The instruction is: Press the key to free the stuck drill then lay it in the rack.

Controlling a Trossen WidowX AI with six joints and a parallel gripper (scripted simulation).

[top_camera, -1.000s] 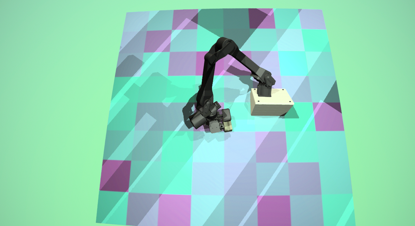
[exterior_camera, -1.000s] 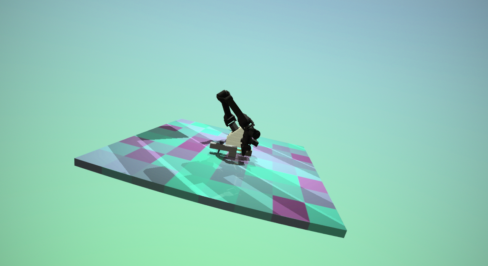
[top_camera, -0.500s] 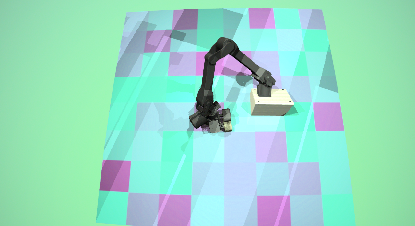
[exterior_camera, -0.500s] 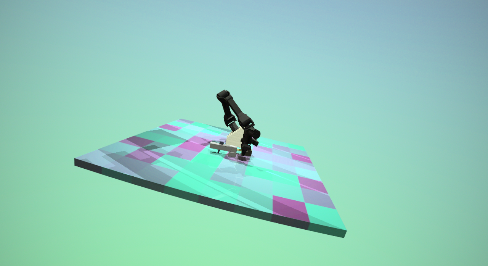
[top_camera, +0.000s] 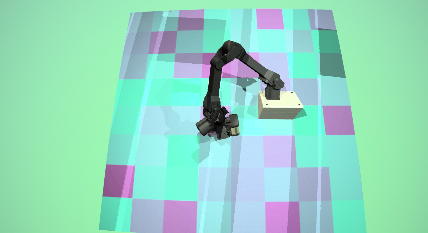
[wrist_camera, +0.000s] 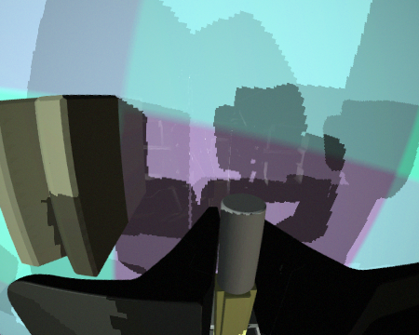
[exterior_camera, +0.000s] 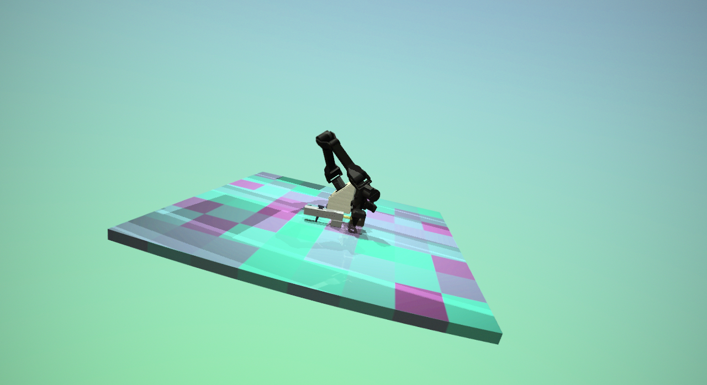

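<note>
My gripper tip is now 1 cm short of the drill, 4 cm to the left of it and 3 cm below it. The rest, counted from my gripper tip: grey fixture: 4 cm ahead, 14 cm to the right, 3 cm above; then olive rack: 8 cm behind, 1 cm above.
</note>
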